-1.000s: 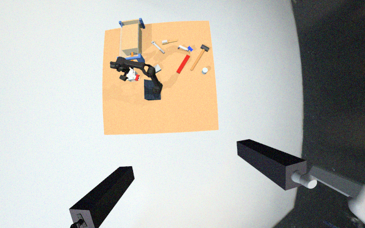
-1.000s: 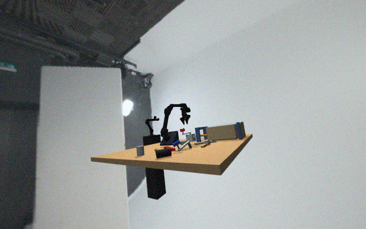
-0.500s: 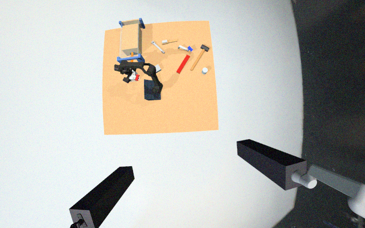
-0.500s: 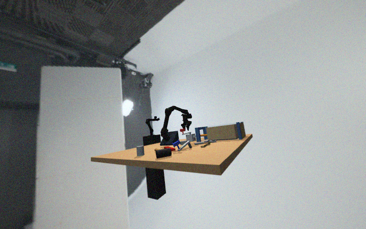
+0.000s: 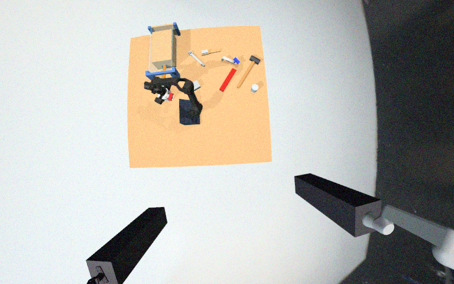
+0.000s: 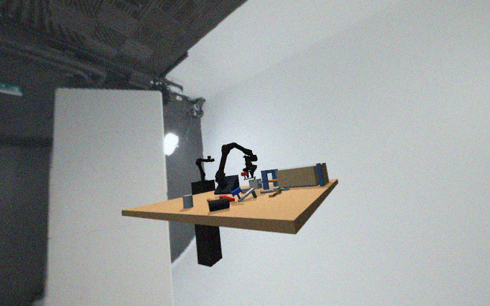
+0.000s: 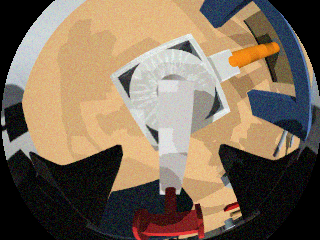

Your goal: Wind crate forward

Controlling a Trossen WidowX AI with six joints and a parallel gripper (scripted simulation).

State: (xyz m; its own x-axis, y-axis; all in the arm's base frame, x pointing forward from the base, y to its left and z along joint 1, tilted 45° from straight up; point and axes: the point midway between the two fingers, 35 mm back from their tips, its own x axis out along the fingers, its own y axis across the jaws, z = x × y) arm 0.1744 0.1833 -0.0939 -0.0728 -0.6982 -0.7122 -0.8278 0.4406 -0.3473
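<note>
Right now the winch handle is 1 cm behind my gripper tip and 1 cm to the right of it. The rest, counted from my gripper tip: winch (1 cm ahead, 3 cm to the left, 8 cm below); red knob (3 cm behind, 5 cm to the right, 3 cm above); blue steel frame (19 cm ahead, 3 cm to the left).
</note>
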